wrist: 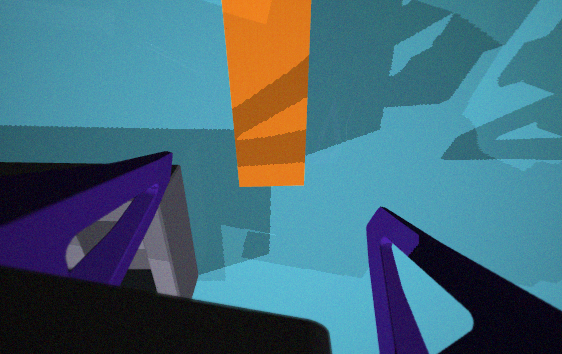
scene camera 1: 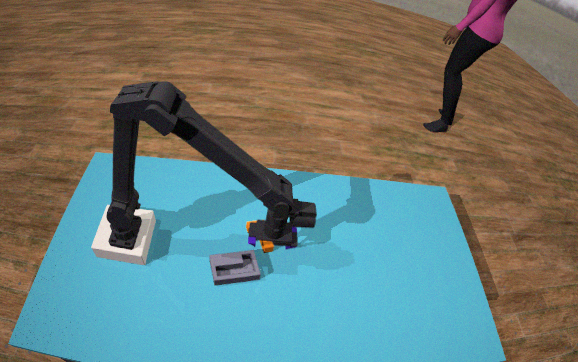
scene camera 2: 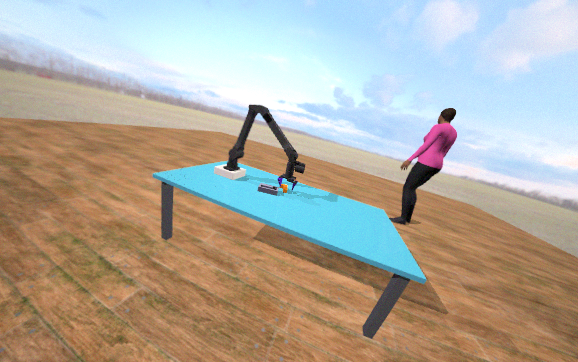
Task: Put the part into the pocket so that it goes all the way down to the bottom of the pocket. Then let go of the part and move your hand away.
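Seen in the pictures: gripper, fingertip midpoint: (wrist: 278, 192) (scene camera 1: 270, 246) (scene camera 2: 286, 188); arm's base at its link origin: (scene camera 1: 125, 232) (scene camera 2: 231, 168).
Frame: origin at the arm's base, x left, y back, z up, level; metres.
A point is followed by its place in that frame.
The orange part (scene camera 1: 268, 246) @(y -0.458, x 0.042, z -0.027 m) (scene camera 2: 284, 188) @(y -0.449, x 0.052, z -0.028 m) (wrist: 272, 75) @(y -0.447, x 0.086, z -0.027 m) lies on the blue table, outside the pocket. The gripper hides its middle in scene camera 1, and its far end is cut off in the wrist view. The grey block with the pocket (scene camera 1: 237, 278) @(y -0.372, x -0.085, z -0.026 m) (scene camera 2: 268, 189) @(y -0.375, x -0.082, z -0.026 m) (wrist: 182, 225) @(y -0.423, x -0.011, z -0.043 m) lies close beside it; its pocket is empty. My gripper (scene camera 1: 271, 243) @(y -0.464, x 0.040, z -0.022 m) (scene camera 2: 287, 187) @(y -0.464, x 0.040, z -0.022 m) (wrist: 278, 192) @(y -0.464, x 0.040, z -0.022 m) is open and points down, low over the part. In the wrist view the near end of the part shows between and beyond the two purple fingertips, and the left finger covers much of the block.
The arm stands on a white base (scene camera 1: 120, 254) @(y -0.001, x -0.077, z -0.011 m) (scene camera 2: 230, 173) @(y -0.047, x -0.075, z -0.012 m) towards the left end of the blue table (scene camera 1: 390, 300) @(y -0.861, x -0.122, z -0.057 m) (scene camera 2: 330, 225) @(y -0.838, x -0.205, z -0.057 m). A person in a pink top (scene camera 1: 490, 25) (scene camera 2: 440, 145) stands on the wooden floor beyond the table.
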